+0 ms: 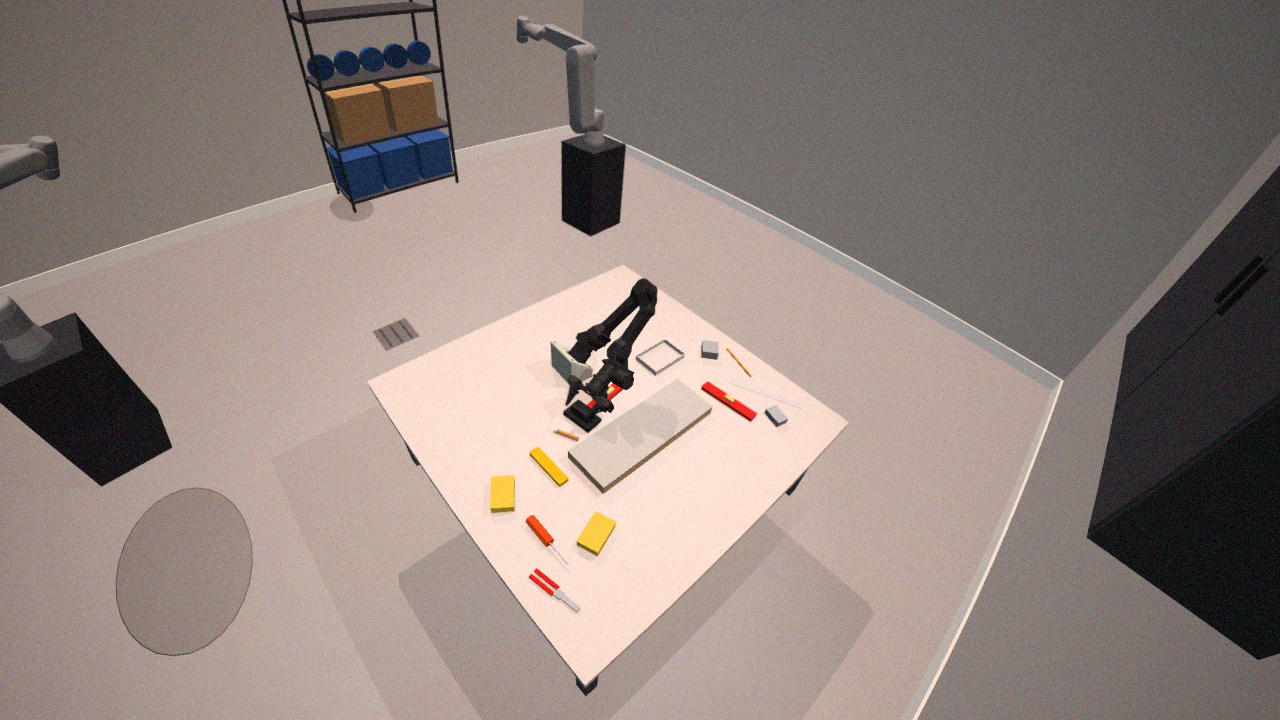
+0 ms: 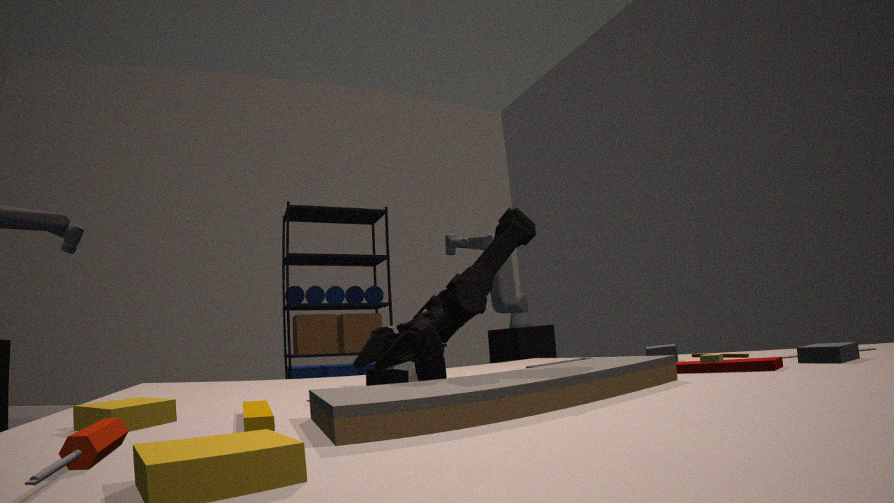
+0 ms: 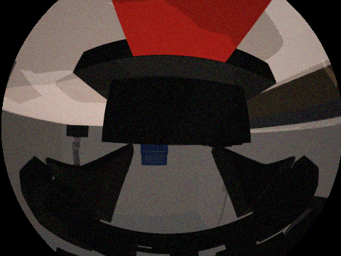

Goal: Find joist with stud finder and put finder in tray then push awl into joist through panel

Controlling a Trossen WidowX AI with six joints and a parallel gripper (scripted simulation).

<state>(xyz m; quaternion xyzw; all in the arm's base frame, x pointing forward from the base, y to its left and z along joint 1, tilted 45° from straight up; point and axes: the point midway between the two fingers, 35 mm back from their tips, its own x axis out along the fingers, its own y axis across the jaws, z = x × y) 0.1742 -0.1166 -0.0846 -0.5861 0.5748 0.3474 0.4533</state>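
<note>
The stud finder lies 1 cm ahead of my gripper tip, 4 cm to the left of it and 2 cm below it. Also, from my gripper tip: grey tray (47 cm to the left, 5 cm below); then awl (1 cm behind, 7 cm to the right, 5 cm below); then pencil (24 cm ahead, 69 cm to the left, 6 cm below).
</note>
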